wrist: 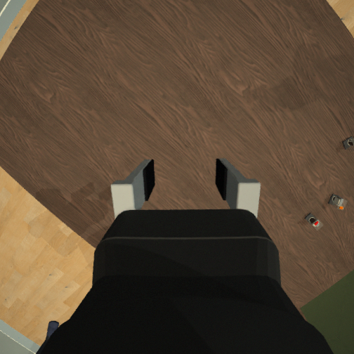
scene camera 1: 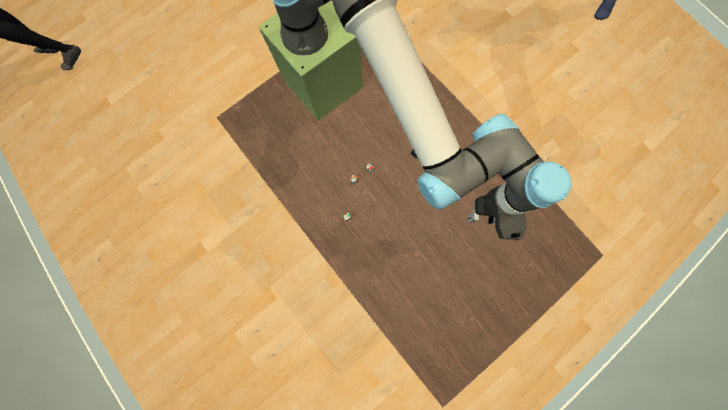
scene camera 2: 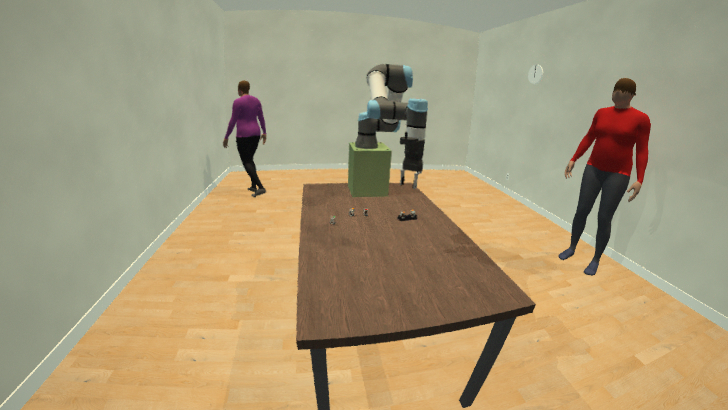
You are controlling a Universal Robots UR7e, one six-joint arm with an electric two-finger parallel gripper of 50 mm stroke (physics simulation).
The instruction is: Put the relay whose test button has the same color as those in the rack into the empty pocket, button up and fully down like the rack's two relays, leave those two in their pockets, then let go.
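Places are measured from the arm's base along level axes (x ahead, y up, z right), in metres.
Pixels of known places: gripper, fingertip midpoint: (scene camera 1: pixel 479 219) (scene camera 2: pixel 408 186); arm's base, origin of the base link: (scene camera 1: pixel 304 34) (scene camera 2: pixel 366 146).
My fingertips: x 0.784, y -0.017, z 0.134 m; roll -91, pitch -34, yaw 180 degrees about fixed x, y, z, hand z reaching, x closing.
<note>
Ahead of a thing's pixels: the offset from my fingertips to its top centre. Level surfaces: height alone.
Three loose relays stand apart on the table: one with a red button {dy -0.254, dx -0.393, dz +0.012 m} (scene camera 1: pixel 369 167) (scene camera 2: pixel 365 211) (wrist: pixel 314 221), one with an orange button {dy -0.254, dx -0.411, dz +0.088 m} (scene camera 1: pixel 354 179) (scene camera 2: pixel 352 212) (wrist: pixel 338 201), and one with a green button {dy -0.254, dx -0.337, dz +0.217 m} (scene camera 1: pixel 347 216) (scene camera 2: pixel 332 220), partly cut off at the wrist view's right edge. The black rack {dy -0.275, dx -0.291, dz -0.196 m} (scene camera 2: pixel 407 217) holds two relays; their buttons are too small to tell surely, with a hint of orange. In scene camera 1 the arm hides nearly all of the rack. The empty pocket cannot be made out. My gripper (scene camera 1: pixel 481 219) (scene camera 2: pixel 409 184) (wrist: pixel 184 171) is open and empty, high above the table, away from relays and rack.
The green pedestal (scene camera 1: pixel 333 76) (scene camera 2: pixel 368 173) (wrist: pixel 335 310) carries the arm at the end of the brown table {dy -0.298 m} (scene camera 1: pixel 407 285) (scene camera 2: pixel 397 285) (wrist: pixel 165 75). A person in red (scene camera 2: pixel 620 137) stands right of the table, and one in purple (scene camera 2: pixel 248 117) stands behind at the left.
</note>
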